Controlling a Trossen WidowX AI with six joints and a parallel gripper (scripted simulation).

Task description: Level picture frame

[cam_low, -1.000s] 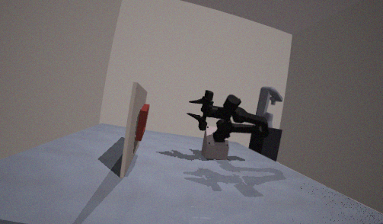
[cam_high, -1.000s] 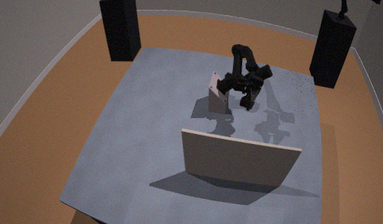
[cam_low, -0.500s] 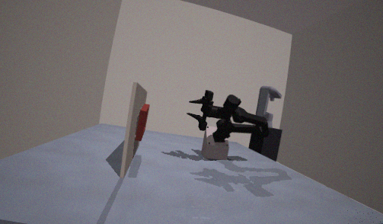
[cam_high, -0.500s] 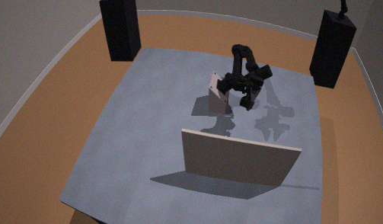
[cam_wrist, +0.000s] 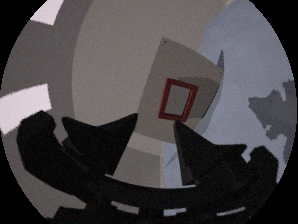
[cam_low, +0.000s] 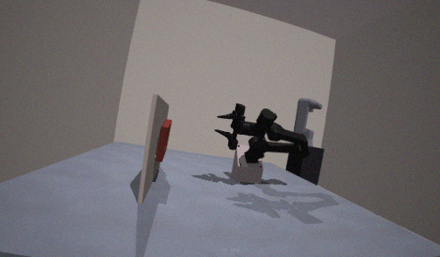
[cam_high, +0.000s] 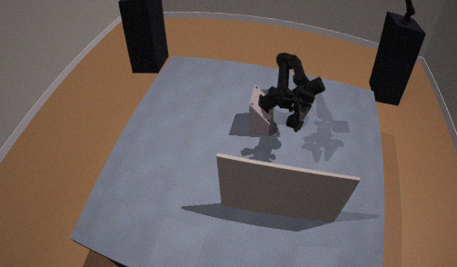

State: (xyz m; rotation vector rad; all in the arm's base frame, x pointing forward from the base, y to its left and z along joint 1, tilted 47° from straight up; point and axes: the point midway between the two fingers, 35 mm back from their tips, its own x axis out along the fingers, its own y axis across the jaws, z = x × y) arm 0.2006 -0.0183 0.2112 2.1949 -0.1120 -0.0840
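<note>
My gripper tip is now 200 mm short of the picture frame, 90 mm above it and 20 mm to the left of it. Round my gripper tip: wall panel 210 mm ahead, 100 mm below, 10 mm to the right.
</note>
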